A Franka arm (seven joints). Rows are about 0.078 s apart.
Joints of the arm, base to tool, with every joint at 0 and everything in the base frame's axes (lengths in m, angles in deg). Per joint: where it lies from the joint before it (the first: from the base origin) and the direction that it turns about. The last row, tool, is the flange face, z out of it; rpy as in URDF.
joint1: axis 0 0 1 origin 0 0 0.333
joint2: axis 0 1 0 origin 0 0 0
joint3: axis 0 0 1 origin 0 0 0.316
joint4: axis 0 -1 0 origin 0.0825 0 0
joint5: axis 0 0 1 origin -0.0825 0 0.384
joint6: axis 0 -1 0 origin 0 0 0
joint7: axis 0 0 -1 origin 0.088 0 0
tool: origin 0 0 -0.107 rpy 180 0 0
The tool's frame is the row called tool.
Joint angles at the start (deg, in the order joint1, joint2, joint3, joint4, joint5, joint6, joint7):
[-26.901 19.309 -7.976 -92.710 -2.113 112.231 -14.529]
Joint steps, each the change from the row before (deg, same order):
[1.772 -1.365 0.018 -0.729 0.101 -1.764 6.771]
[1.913 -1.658 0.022 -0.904 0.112 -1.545 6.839]
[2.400 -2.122 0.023 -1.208 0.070 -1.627 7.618]
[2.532 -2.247 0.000 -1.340 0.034 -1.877 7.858]
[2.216 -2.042 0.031 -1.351 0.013 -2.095 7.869]
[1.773 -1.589 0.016 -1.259 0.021 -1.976 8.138]
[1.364 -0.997 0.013 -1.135 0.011 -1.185 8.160]
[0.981 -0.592 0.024 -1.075 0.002 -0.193 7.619]
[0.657 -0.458 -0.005 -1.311 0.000 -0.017 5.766]
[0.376 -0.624 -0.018 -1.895 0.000 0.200 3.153]
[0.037 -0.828 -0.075 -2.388 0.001 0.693 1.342]
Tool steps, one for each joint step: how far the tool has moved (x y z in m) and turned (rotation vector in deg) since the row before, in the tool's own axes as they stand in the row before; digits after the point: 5 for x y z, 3 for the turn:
[-0.00290 -0.02044 -0.00829 0.453 -0.933 5.104]
[-0.00621 -0.02126 -0.01014 0.333 -0.644 5.034]
[-0.01123 -0.02504 -0.01240 0.237 -0.585 5.318]
[-0.01615 -0.02379 -0.01161 0.047 -0.860 5.424]
[-0.01860 -0.01811 -0.00809 -0.284 -1.274 5.688]
[-0.01757 -0.01169 -0.00349 -0.642 -1.434 6.386]
[-0.01380 -0.00759 0.00082 -0.736 -1.031 6.794]
[-0.00973 -0.00499 0.00313 -0.468 -0.433 6.609]
[-0.00750 -0.00163 0.00635 -0.662 -0.526 5.094]
[-0.00607 0.00192 0.00954 -0.837 -0.651 2.757]
[-0.00321 0.00512 0.01132 -0.655 -0.592 1.322]

